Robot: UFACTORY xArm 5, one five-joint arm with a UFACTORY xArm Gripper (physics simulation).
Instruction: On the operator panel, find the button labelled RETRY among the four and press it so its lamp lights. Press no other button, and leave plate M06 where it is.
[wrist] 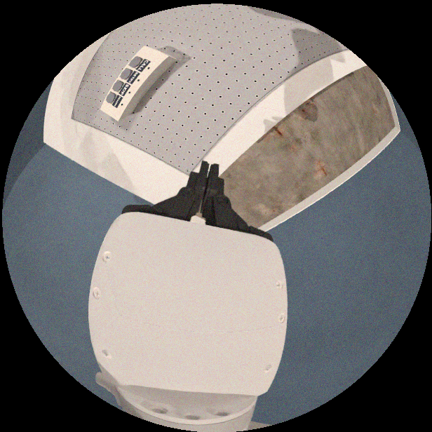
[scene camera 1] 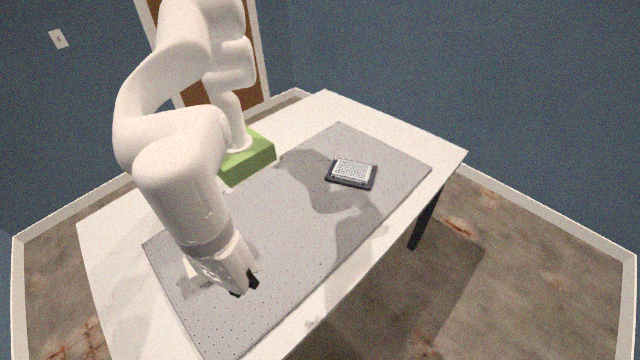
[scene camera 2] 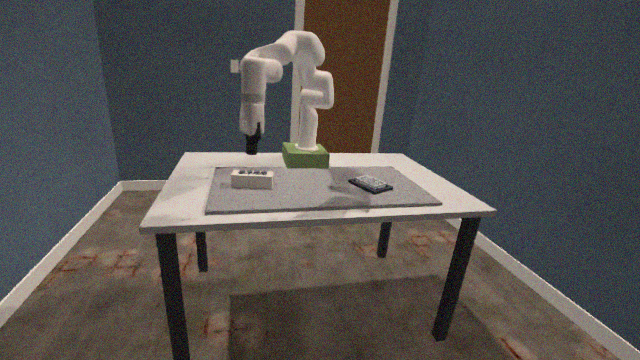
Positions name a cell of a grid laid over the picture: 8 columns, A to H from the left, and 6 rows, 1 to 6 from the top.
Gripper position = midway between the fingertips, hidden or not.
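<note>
Scene camera 1 has the gripper (scene camera 1: C5) in it, and scene camera 2 has a cream operator panel (scene camera 2: C3). As for the wrist view, that's got both the panel (wrist: C1) and the gripper (wrist: D3).
</note>
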